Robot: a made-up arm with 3 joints. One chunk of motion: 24 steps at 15 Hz.
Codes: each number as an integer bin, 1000 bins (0 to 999) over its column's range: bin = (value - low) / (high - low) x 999, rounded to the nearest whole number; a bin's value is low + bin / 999 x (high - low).
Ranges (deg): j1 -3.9..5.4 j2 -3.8..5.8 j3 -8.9..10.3
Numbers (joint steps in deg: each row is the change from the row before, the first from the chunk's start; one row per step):
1: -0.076 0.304 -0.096
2: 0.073 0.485 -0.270
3: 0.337 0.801 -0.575
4: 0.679 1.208 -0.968
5: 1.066 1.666 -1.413
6: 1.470 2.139 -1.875
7: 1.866 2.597 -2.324
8: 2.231 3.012 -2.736
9: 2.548 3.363 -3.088
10: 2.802 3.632 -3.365
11: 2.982 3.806 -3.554
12: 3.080 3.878 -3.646
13: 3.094 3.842 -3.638
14: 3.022 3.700 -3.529
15: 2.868 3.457 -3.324
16: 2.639 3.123 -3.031
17: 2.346 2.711 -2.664
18: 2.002 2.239 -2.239
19: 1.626 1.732 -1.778
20: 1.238 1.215 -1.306
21: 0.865 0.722 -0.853
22: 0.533 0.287 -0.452
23: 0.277 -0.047 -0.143
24: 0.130 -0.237 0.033
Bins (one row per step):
1: 411 427 458
2: 427 446 449
3: 455 479 433
4: 492 521 413
5: 533 569 390
6: 577 618 366
7: 619 666 342
8: 659 709 321
9: 693 745 302
10: 720 773 288
11: 739 791 278
12: 750 799 273
13: 751 795 274
14: 744 780 279
15: 727 755 290
16: 702 720 305
17: 671 678 324
18: 634 628 347
19: 594 576 371
20: 552 522 395
21: 512 471 419
22: 476 425 440
23: 449 391 456
24: 433 371 465

